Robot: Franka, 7 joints.
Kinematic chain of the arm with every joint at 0, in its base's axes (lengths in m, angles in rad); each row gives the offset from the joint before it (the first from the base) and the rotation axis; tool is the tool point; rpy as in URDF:
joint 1: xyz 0 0 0.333 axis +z
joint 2: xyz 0 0 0 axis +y
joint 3: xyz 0 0 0.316 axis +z
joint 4: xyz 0.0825 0 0 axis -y
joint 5: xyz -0.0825 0 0.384 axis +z
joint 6: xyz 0 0 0 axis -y
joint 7: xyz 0.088 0 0 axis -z
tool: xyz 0 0 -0.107 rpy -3.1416 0 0
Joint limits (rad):
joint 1: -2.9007..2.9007
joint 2: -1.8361..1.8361
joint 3: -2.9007..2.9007
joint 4: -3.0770..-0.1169
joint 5: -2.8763..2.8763
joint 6: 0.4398..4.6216
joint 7: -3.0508..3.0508
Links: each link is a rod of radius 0.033 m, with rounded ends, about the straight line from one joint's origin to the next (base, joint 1, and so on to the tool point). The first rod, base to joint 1, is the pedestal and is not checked.
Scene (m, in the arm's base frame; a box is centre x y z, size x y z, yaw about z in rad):
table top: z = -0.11
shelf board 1: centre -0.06 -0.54 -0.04 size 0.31 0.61 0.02 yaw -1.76
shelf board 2: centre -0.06 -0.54 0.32 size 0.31 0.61 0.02 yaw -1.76
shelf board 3: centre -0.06 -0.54 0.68 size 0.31 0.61 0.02 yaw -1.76
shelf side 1: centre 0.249 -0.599 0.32 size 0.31 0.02 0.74 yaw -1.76
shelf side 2: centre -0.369 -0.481 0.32 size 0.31 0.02 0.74 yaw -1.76
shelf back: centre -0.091 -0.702 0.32 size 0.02 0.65 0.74 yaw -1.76
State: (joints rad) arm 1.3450 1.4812 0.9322 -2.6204 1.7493 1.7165 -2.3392
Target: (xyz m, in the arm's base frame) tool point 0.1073 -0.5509 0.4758
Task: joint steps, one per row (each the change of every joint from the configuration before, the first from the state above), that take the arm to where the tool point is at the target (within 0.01 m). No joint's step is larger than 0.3 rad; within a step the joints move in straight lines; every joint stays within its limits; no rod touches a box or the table.
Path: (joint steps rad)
1: 0.2416 -0.1580 0.2825 -0.0293 -0.0276 -0.0583 0.0000
2: 0.2416 -0.1579 0.2824 -0.0293 -0.0275 -0.0584 0.0000
3: 0.2416 -0.1580 0.2825 -0.0294 -0.0276 -0.0583 0.0000
4: 0.2416 -0.1579 0.2825 -0.0293 -0.0275 -0.0583 0.0000
5: 0.2416 -0.1580 0.2824 -0.0293 -0.0276 -0.0583 0.0000
6: 0.0158 -0.2252 -0.0585 0.2087 0.0826 0.1347 0.0000
7: 0.0157 -0.2253 -0.0585 0.2087 0.0825 0.1347 0.0000
8: 0.0158 -0.2252 -0.0586 0.2086 0.0825 0.1348 0.0000

